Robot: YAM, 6 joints.
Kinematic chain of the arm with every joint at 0, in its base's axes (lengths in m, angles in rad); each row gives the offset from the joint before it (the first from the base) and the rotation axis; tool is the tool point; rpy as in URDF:
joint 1: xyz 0 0 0.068 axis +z
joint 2: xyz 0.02 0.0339 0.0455 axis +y
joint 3: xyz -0.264 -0.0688 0 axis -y
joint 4: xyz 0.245 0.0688 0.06 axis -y
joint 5: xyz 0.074 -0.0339 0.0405 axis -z
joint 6: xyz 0.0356 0 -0.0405 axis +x
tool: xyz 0 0 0 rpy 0 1.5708 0
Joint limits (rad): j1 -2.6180..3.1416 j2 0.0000..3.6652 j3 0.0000..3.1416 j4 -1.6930..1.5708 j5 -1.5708..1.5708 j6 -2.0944..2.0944
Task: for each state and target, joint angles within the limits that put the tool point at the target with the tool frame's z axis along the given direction. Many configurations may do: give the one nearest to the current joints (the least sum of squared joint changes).
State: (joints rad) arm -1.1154 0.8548 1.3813 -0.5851 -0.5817 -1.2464
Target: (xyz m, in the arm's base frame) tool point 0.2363 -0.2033 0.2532 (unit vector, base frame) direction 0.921 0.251 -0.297
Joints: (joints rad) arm -0.8064 1.4576 0.9293 -0.0488 -0.9949 -1.2464
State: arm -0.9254 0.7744 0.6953 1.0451 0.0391 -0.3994
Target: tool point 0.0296 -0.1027 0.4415 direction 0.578 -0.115 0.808
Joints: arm -1.4795 0.7931 0.7068 1.4530 -0.6005 -0.3994
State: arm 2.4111 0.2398 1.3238 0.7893 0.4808 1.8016
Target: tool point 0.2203 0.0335 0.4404 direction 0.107 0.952 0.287
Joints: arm 3.1398 0.0023 1.1212 0.8035 1.2601 1.8016
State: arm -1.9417 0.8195 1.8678 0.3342 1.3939 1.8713
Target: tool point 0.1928 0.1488 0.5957 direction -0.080 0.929 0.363
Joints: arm -2.6074 0.6891 1.9741 1.1248 0.9969 1.8713
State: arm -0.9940 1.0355 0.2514 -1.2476 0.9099 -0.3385
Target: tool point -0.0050 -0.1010 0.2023 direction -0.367 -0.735 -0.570
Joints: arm -1.4634 0.3666 0.3729 -0.6957 0.4597 -0.3385
